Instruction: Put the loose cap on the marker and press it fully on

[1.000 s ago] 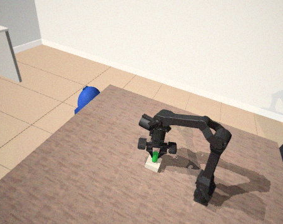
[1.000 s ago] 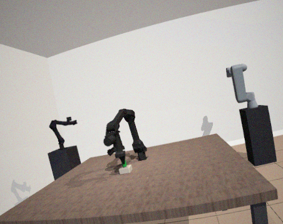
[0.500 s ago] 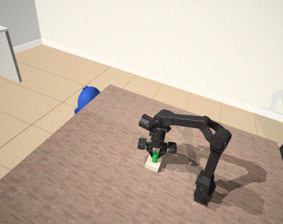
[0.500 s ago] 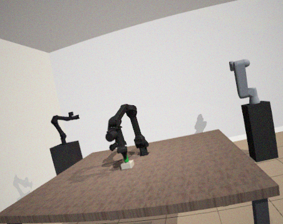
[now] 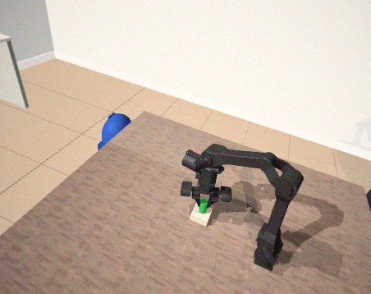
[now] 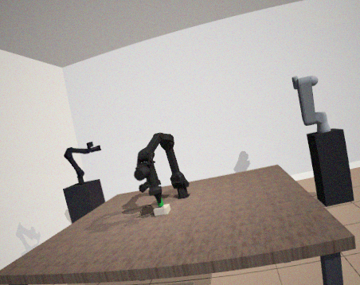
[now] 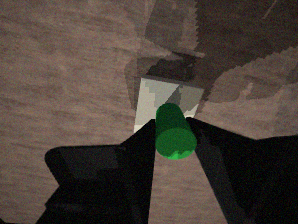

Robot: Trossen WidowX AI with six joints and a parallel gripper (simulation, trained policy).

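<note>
Now: the green cap 1 cm above my gripper tip. The rest, counted from my gripper tip: holder block: 4 cm below.
</note>
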